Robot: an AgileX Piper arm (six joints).
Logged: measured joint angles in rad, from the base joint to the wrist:
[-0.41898 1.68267 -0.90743 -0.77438 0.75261 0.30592]
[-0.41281 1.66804 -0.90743 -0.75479 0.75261 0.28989]
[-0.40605 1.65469 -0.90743 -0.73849 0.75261 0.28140]
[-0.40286 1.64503 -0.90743 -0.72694 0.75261 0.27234]
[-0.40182 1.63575 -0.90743 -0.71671 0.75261 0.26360]
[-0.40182 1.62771 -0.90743 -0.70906 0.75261 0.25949]
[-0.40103 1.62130 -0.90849 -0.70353 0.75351 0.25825]
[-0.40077 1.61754 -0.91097 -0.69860 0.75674 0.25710]
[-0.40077 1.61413 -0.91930 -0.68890 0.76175 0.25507]
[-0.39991 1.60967 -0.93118 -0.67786 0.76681 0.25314]
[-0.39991 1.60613 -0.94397 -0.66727 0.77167 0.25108]
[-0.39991 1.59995 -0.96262 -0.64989 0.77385 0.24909]
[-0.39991 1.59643 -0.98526 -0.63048 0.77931 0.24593]
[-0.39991 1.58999 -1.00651 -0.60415 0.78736 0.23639]
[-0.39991 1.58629 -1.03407 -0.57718 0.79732 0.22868]
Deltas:
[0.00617 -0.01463 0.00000 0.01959 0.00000 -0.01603]
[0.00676 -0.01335 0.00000 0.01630 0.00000 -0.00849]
[0.00319 -0.00966 0.00000 0.01155 0.00000 -0.00906]
[0.00104 -0.00928 0.00000 0.01023 0.00000 -0.00874]
[0.00000 -0.00804 0.00000 0.00765 0.00000 -0.00411]
[0.00079 -0.00641 -0.00106 0.00553 0.00090 -0.00124]
[0.00026 -0.00376 -0.00248 0.00493 0.00323 -0.00115]
[0.00000 -0.00341 -0.00833 0.00970 0.00501 -0.00203]
[0.00086 -0.00446 -0.01188 0.01104 0.00506 -0.00193]
[0.00000 -0.00354 -0.01279 0.01059 0.00486 -0.00206]
[0.00000 -0.00618 -0.01865 0.01738 0.00218 -0.00199]
[0.00000 -0.00352 -0.02264 0.01941 0.00546 -0.00316]
[0.00000 -0.00644 -0.02125 0.02633 0.00805 -0.00954]
[0.00000 -0.00370 -0.02756 0.02697 0.00996 -0.00771]

